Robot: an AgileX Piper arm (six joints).
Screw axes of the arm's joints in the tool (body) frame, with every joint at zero. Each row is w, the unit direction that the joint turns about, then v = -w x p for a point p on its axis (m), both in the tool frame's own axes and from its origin. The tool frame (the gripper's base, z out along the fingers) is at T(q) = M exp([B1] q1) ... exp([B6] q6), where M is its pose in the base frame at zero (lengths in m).
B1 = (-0.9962, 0, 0.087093, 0, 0.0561, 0)
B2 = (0, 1, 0, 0.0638, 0, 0.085)
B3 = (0, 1, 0, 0.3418, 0, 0.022)
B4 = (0, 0, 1, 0, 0, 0)
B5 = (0, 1, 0, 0.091, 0, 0)
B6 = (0, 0, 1, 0, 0, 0)
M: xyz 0.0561 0 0.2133 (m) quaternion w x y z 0.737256 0 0.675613 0
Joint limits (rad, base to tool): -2.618..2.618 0..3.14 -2.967..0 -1.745..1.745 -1.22..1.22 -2.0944..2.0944
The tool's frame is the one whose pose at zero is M.
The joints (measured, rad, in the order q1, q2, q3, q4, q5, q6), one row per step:
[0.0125 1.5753 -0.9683 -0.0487 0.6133 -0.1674]
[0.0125 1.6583 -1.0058 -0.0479 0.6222 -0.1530]
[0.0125 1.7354 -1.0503 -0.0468 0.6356 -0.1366]
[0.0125 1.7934 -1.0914 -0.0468 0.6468 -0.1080]
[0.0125 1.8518 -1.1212 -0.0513 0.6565 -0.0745]
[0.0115 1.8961 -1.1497 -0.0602 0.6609 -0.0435]
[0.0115 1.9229 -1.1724 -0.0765 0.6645 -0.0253]
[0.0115 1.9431 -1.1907 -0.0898 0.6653 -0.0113]
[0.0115 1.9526 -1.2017 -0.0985 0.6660 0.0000]
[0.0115 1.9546 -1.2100 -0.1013 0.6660 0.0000]
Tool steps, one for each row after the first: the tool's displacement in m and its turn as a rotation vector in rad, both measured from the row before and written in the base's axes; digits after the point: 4 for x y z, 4 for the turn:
[0.0137 0.0002 -0.0165 0.0055 0.0541 -0.0140]
[0.0134 0.0002 -0.0144 0.0058 0.0456 -0.0165]
[0.0111 0.0001 -0.0099 0.0085 0.0274 -0.0275]
[0.0084 -0.0002 -0.0134 0.0052 0.0374 -0.0298]
[0.0076 -0.0008 -0.0092 0.0006 0.0191 -0.0257]
[0.0056 -0.0009 -0.0045 -0.0086 0.0068 -0.0078]
[0.0046 -0.0007 -0.0032 -0.0072 0.0019 -0.0054]
[0.0027 -0.0005 -0.0010 -0.0042 -0.0015 -0.0056]
[0.0019 -0.0001 0.0012 -0.0021 -0.0063 0.0017]

